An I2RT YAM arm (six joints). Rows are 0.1 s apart.
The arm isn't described. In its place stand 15 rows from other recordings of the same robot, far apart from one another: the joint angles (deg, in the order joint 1, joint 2, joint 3, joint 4, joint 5, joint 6), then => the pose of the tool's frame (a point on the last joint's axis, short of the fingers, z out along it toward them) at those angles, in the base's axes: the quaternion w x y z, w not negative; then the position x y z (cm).
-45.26 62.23 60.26 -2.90 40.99 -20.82 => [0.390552, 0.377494, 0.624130, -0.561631, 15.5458, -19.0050, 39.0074]
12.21 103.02 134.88 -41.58 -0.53 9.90 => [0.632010, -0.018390, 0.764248, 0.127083, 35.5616, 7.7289, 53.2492]
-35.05 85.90 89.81 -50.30 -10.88 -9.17 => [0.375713, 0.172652, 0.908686, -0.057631, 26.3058, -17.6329, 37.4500]
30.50 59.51 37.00 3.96 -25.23 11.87 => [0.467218, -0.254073, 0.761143, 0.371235, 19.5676, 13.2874, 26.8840]
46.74 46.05 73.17 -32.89 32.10 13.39 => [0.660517, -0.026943, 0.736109, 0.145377, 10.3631, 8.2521, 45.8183]
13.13 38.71 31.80 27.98 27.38 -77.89 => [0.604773, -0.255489, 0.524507, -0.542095, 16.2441, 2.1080, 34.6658]
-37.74 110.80 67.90 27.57 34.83 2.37 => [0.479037, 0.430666, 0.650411, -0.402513, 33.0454, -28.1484, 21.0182]
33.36 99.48 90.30 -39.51 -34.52 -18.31 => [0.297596, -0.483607, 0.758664, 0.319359, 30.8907, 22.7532, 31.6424]
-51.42 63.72 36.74 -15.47 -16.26 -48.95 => [0.354953, -0.037474, 0.906957, -0.223683, 15.0278, -17.2401, 21.9521]
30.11 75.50 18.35 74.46 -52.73 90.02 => [0.132056, -0.044775, 0.638673, 0.756738, 18.3396, 13.9104, 22.4249]
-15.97 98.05 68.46 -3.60 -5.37 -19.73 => [0.464935, -0.051097, 0.877437, -0.106433, 37.7050, -10.4438, 24.6185]
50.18 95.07 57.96 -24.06 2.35 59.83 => [0.159010, 0.086534, 0.964454, 0.192502, 21.1004, 25.0797, 18.0509]
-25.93 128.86 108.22 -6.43 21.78 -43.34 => [0.330158, -0.029290, 0.842875, -0.423910, 47.2120, -24.4242, 24.0141]
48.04 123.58 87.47 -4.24 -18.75 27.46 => [0.237023, -0.227250, 0.868853, 0.370503, 31.3358, 36.5624, 16.7792]
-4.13 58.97 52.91 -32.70 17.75 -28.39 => [0.371184, -0.121981, 0.885013, -0.253168, 21.6669, -2.6526, 30.5968]
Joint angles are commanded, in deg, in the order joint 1, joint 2, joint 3, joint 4, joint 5, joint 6. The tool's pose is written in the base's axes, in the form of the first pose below.
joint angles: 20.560 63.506 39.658 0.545 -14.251 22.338
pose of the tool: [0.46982, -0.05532, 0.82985, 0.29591, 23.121, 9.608, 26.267]
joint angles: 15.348 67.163 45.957 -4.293 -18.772 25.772
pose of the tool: [0.44451, -0.01087, 0.83886, 0.31403, 25.239, 8.115, 27.776]
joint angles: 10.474 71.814 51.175 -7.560 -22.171 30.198
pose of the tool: [0.41522, 0.04694, 0.84652, 0.32984, 27.515, 6.453, 28.356]
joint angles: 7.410 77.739 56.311 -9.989 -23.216 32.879
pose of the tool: [0.38949, 0.09229, 0.85499, 0.32980, 30.063, 5.325, 28.220]
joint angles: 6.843 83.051 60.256 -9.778 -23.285 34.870
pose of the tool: [0.37670, 0.11394, 0.85690, 0.33292, 32.308, 5.295, 27.851]
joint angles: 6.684 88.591 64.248 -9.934 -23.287 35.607
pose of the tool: [0.36253, 0.12491, 0.86201, 0.33153, 34.561, 5.467, 27.101]
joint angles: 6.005 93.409 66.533 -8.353 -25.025 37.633
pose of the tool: [0.34538, 0.14034, 0.86119, 0.34549, 36.456, 5.349, 25.850]
